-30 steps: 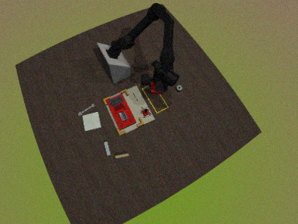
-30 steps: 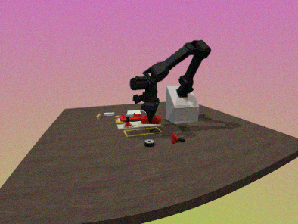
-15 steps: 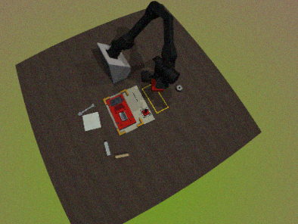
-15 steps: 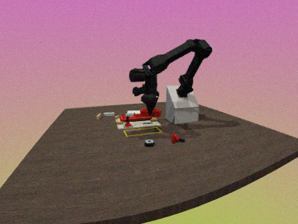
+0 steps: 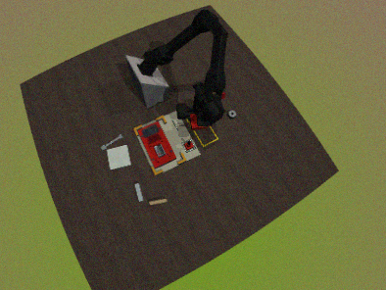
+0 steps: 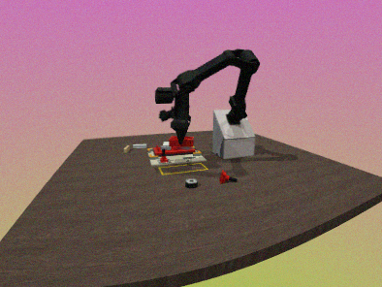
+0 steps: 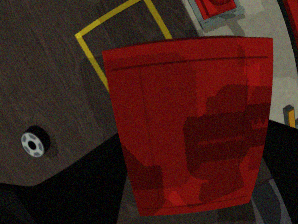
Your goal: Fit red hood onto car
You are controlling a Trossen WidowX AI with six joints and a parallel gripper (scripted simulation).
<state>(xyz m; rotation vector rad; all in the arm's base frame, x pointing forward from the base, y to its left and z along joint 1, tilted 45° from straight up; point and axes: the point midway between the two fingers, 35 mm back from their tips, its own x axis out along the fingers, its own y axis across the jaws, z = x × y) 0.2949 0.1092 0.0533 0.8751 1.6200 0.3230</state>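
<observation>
Now: the jig plate 170 mm to the right of my gripper tip and 100 mm below it. Round my gripper tip: wooden peg (230 mm ahead, 310 mm to the right, 90 mm below); then black-and-white wheel (20 mm ahead, 190 mm to the left, 100 mm below); then red hood (10 mm above).
</observation>
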